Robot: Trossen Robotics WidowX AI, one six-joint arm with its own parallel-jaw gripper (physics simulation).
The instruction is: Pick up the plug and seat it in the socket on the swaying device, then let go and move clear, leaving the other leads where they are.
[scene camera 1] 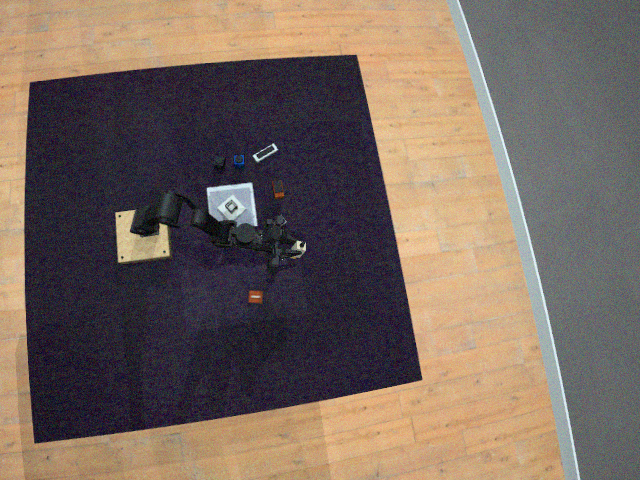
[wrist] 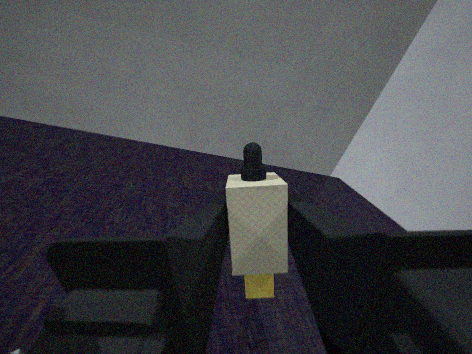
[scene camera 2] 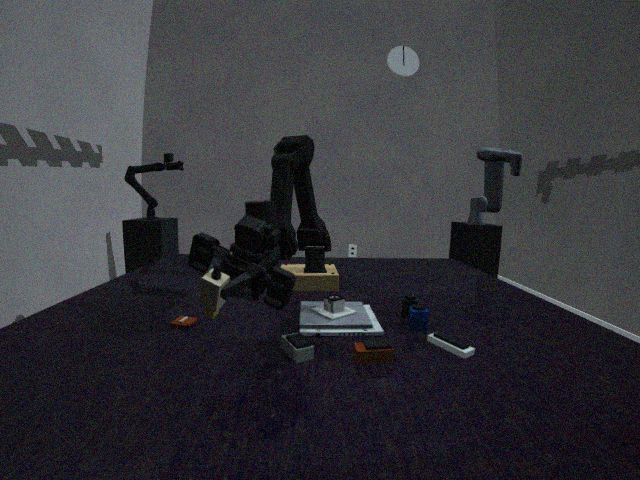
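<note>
The plug (scene camera 1: 298,249) (scene camera 2: 210,297) (wrist: 257,230) is a cream block with a black stub on top and a yellow tip below. My gripper (scene camera 1: 292,251) (scene camera 2: 219,291) (wrist: 254,198) is shut on its sides and holds it in the air, a little tilted, yellow tip downward. The swaying device (scene camera 1: 215,193) (scene camera 2: 310,322) is a pale grey slab on a white base. Its socket (scene camera 1: 231,206) (scene camera 2: 334,304) is a small light block with a dark opening, on a white plate. The plug is well apart from the socket. The arm hides the device's lower edge in scene camera 1.
A grey block (scene camera 1: 280,221) (scene camera 2: 297,348), an orange block (scene camera 1: 278,189) (scene camera 2: 373,352), a white bar (scene camera 1: 265,152) (scene camera 2: 450,345), a blue block (scene camera 1: 238,160) (scene camera 2: 418,318) and a black one (scene camera 1: 219,162) (scene camera 2: 407,306) lie around the device. A flat orange piece (scene camera 1: 255,296) (scene camera 2: 184,321) lies apart.
</note>
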